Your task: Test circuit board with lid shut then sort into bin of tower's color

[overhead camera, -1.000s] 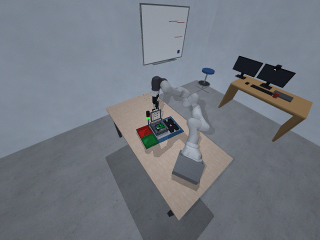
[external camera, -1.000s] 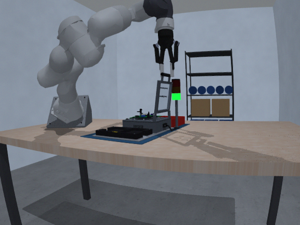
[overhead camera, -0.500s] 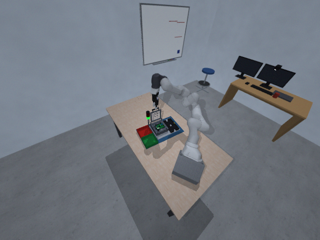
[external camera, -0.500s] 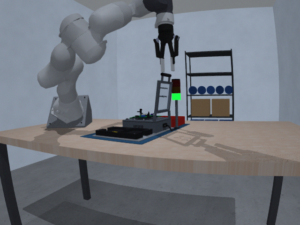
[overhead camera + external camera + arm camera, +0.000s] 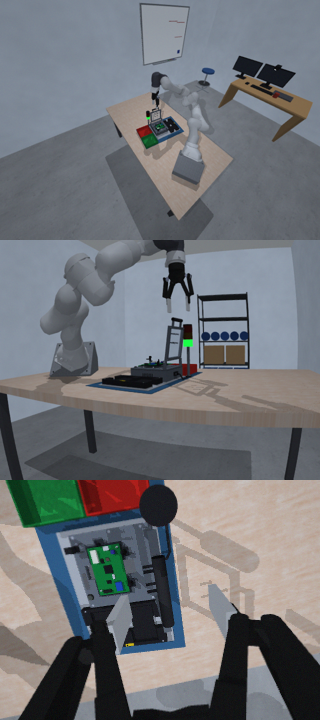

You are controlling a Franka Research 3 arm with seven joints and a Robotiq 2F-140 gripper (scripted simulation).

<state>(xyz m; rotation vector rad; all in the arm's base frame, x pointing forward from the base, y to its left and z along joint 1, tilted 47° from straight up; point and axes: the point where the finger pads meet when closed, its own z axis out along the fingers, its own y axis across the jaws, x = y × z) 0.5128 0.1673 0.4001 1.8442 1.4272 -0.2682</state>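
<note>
Right now the green circuit board is 260 mm below my hand, 120 mm behind it and 50 mm to the left of it. Also, from my hand: tester plate: 260 mm below, 120 mm behind, 50 mm to the left; then tester lid: 150 mm below, 20 mm behind; then black latch hook: 250 mm below, 160 mm behind, 120 mm to the left.
</note>
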